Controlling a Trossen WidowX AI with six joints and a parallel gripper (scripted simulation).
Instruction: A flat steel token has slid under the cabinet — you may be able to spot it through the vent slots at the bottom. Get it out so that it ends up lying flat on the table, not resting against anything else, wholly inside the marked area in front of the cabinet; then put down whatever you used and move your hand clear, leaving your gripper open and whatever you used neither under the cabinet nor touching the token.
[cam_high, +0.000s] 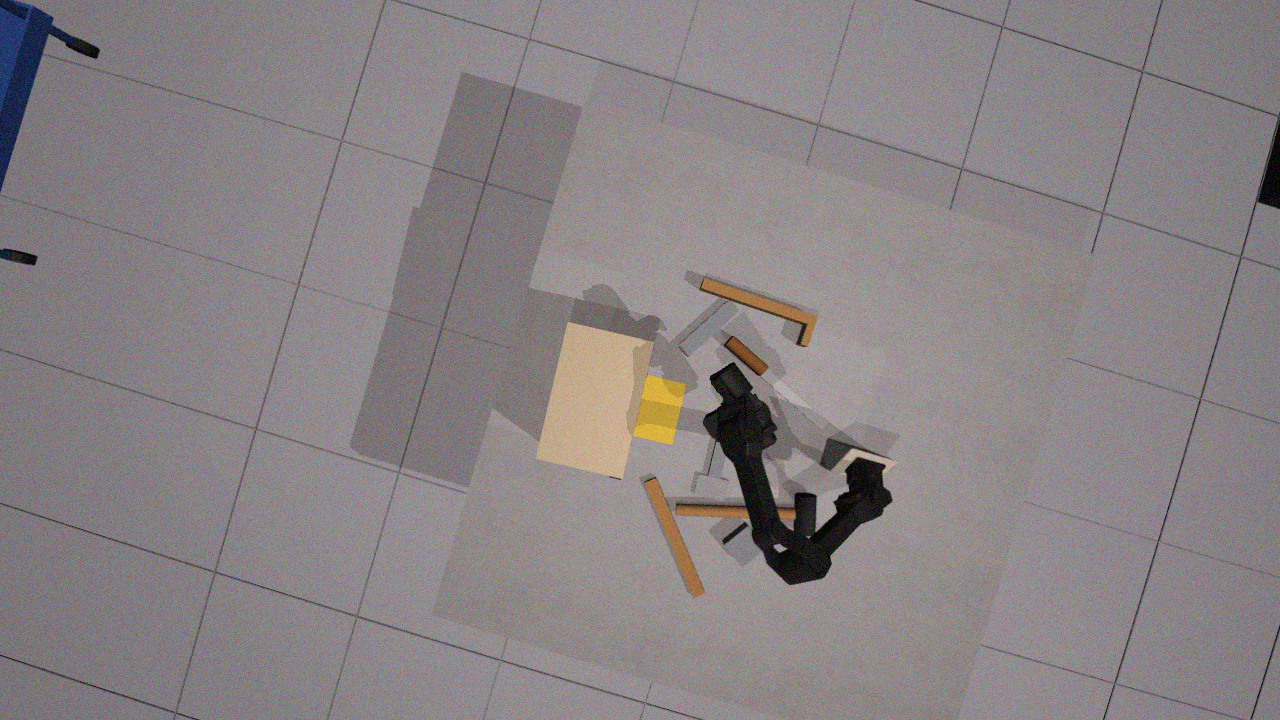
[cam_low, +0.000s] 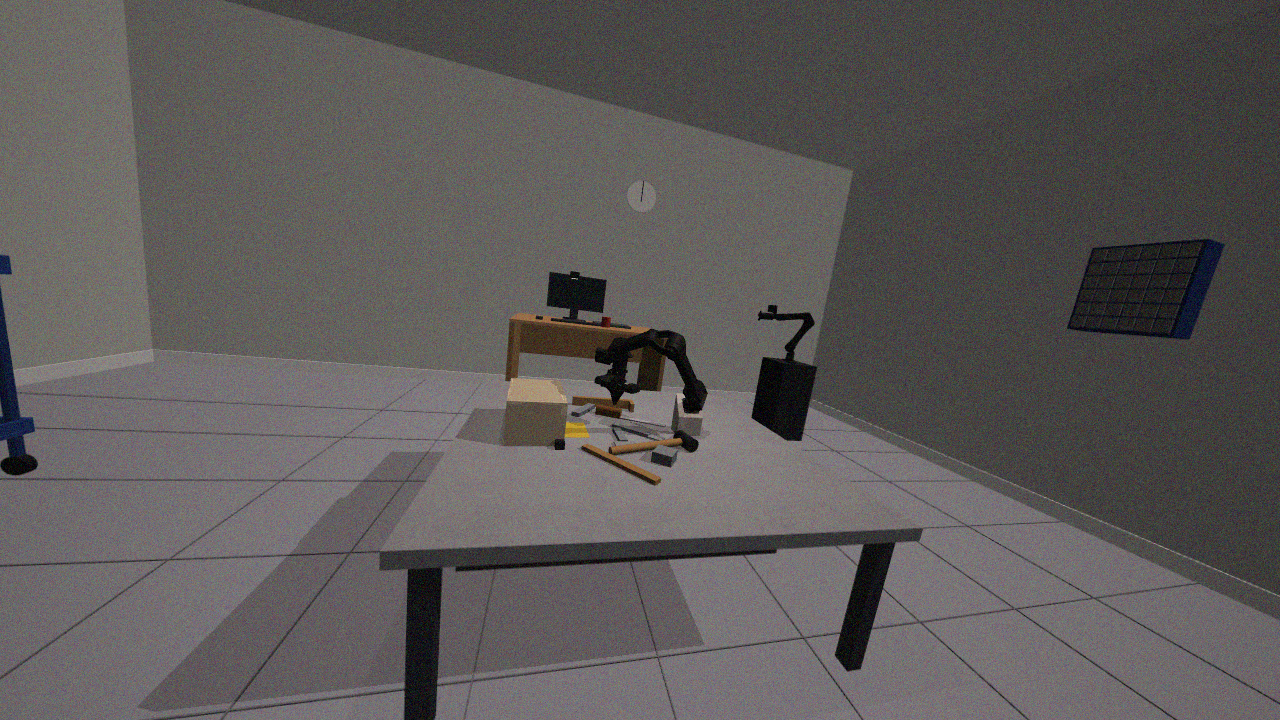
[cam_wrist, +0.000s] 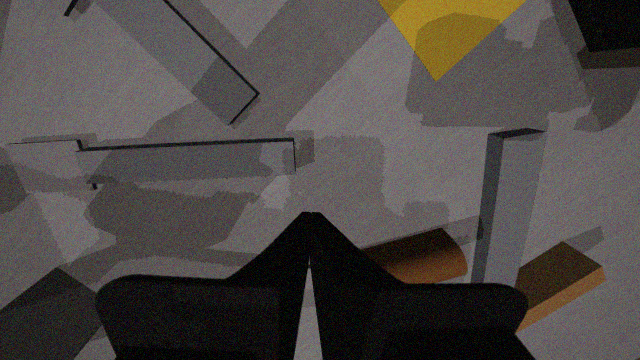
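Right now my gripper tip is 10 cm short of the grey bar, 15 cm to the left of it and 8 cm above it. From my gripper tip the other things lie so: grey l-shaped bracket (1 cm behind, 16 cm to the left, 8 cm below); then grey block (12 cm behind, 31 cm to the left, 7 cm below); then wooden stick (4 cm ahead, 35 cm to the left, 8 cm below).
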